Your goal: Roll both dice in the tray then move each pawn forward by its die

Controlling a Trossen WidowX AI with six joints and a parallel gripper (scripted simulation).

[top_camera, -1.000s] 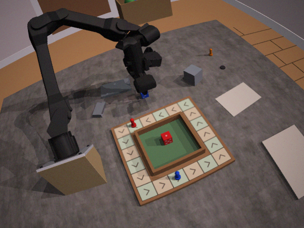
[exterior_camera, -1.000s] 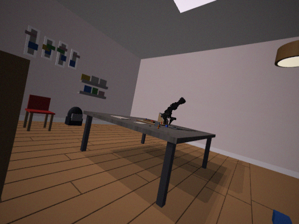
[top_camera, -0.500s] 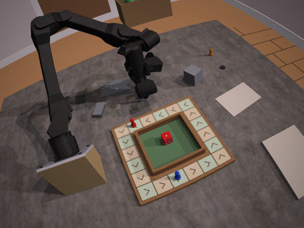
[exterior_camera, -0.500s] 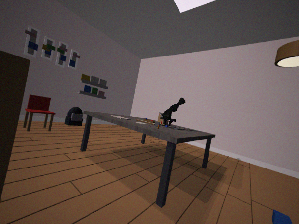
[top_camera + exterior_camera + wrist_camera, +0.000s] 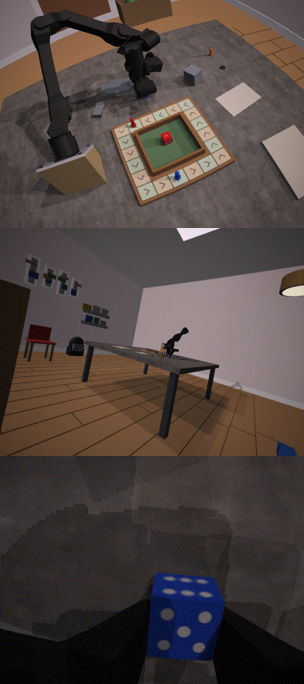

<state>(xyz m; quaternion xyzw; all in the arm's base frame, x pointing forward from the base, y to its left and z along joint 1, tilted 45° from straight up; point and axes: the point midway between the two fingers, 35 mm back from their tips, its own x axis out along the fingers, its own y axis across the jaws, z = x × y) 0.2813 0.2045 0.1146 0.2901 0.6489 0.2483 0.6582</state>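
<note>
The red pawn is 12 cm to the right of my gripper tip, 8 cm behind it and 2 cm above it. From my gripper tip the other things lie so: small grey block (17 cm behind, 2 cm to the left); then die (right at my gripper tip); then grey slab (10 cm to the left, 8 cm behind, 1 cm below).
</note>
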